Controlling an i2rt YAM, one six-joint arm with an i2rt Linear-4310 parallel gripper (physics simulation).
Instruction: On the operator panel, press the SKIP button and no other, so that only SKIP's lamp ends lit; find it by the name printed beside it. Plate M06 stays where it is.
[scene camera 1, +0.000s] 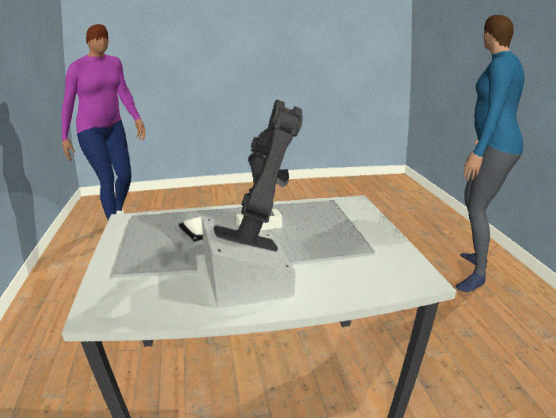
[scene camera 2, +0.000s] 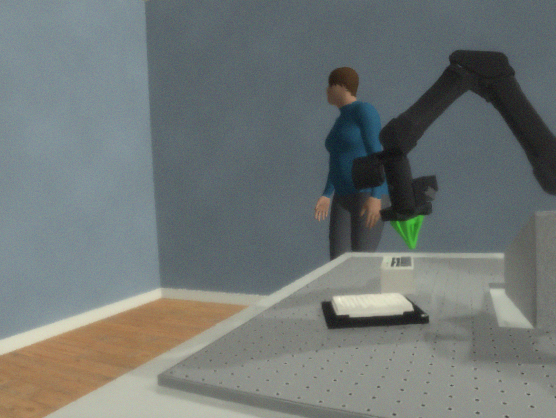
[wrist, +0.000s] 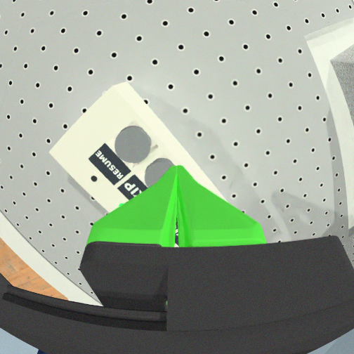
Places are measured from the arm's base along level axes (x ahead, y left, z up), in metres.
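Where they show: gripper, fingertip midpoint: (scene camera 2: 412, 248); arm's base, origin of the base link: (scene camera 1: 245, 239).
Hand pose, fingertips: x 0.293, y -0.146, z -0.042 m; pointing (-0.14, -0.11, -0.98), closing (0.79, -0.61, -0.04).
Observation:
Each offset is from my fingertips to the top centre of the thing. Level surfaces: height alone.
The cream operator panel @[dx +0.034, dy +0.021, dz -0.024 m] (scene camera 1: 274, 220) (scene camera 2: 397, 278) (wrist: 75, 142) stands on the grey perforated board. In the wrist view, the RESUME button (wrist: 132, 144) is beside its printed name, and its lamp (wrist: 94, 178) is dark. The SKIP button (wrist: 159, 171) is partly behind the fingertips; its label (wrist: 131, 187) shows in part. A small green spot (wrist: 121, 205), at SKIP's lamp position, shows at the finger's edge. The rest of the panel is hidden. My gripper (scene camera 2: 412, 247) (wrist: 176, 174) is shut and empty, a little above the panel. A white plate @[dx +0.073, dy +0.253, dz -0.054 m] (scene camera 1: 194, 225) (scene camera 2: 372, 304), its name unreadable, sits in a black holder.
The black holder @[dx +0.073, dy +0.253, dz -0.062 m] (scene camera 1: 186, 232) (scene camera 2: 375, 324) is beside the panel on the perforated board @[dz -0.080 m] (scene camera 1: 345, 240) (scene camera 2: 280, 360). The grey arm base (scene camera 1: 255, 280) (scene camera 2: 545, 260) stands at the board's edge. Two people (scene camera 1: 100, 95) (scene camera 1: 502, 100) stand beyond the table.

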